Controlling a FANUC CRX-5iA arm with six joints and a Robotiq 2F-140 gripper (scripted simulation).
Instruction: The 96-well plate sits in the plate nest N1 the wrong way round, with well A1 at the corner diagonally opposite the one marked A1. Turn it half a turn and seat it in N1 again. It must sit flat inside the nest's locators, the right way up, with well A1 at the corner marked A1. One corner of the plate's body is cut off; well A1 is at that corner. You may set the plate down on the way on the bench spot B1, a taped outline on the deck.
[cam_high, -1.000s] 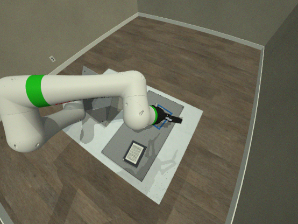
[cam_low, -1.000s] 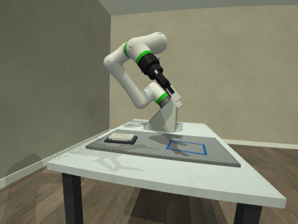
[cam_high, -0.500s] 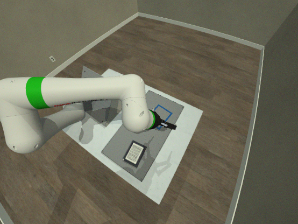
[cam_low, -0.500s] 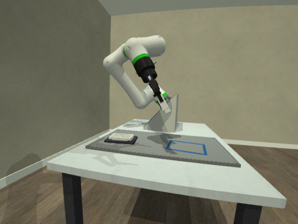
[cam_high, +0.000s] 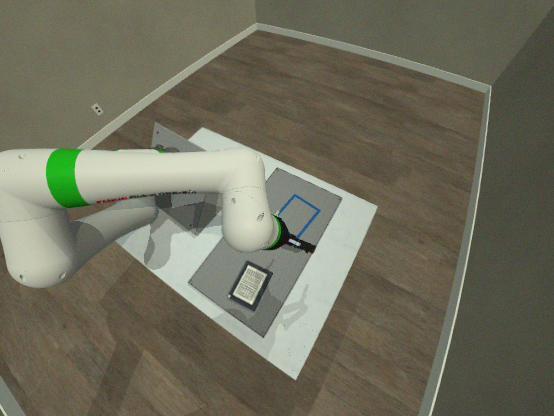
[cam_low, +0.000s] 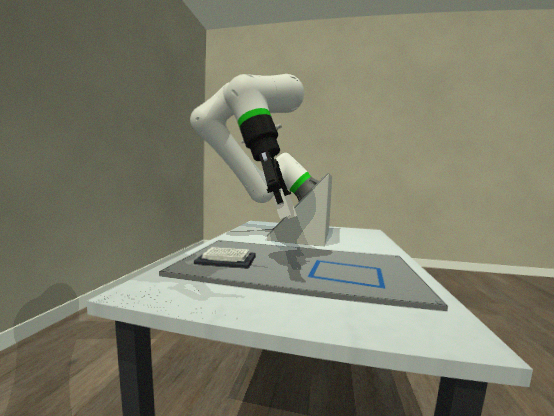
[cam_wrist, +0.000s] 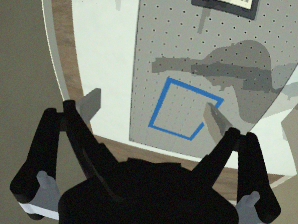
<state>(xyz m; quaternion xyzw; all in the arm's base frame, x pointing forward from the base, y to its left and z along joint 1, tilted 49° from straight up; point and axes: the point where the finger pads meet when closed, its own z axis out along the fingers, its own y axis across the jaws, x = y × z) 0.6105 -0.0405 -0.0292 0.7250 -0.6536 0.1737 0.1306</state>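
My hand is 200 mm to the left of the white 96-well plate, 150 mm above it and 70 mm past it. The rest, counted from my hand: white A1 corner mark (280 mm to the right, 160 mm below, 110 mm behind); dark plate nest N1 (200 mm to the right, 160 mm below, 70 mm behind).
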